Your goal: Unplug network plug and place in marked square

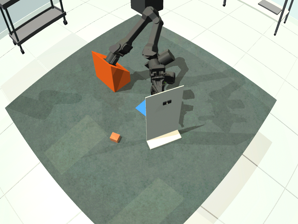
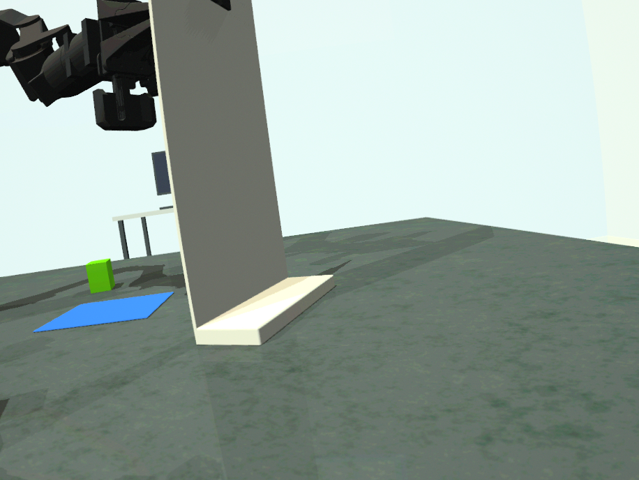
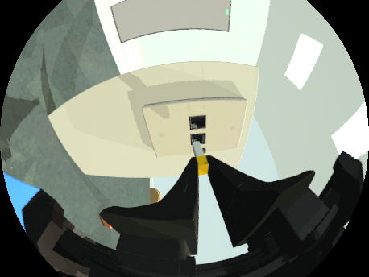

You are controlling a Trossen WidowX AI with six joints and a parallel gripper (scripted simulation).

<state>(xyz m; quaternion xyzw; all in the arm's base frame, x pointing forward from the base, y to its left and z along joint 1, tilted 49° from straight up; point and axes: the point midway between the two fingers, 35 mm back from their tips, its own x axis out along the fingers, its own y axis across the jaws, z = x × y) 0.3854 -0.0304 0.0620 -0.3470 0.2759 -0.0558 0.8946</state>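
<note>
The blue marked square lies 280 mm below my gripper tip, 130 mm behind it and 50 mm to the left of it. From my gripper tip the other things lie so: upright panel: 110 mm below, 50 mm ahead, 10 mm to the right; then network plug: right at my gripper tip.
</note>
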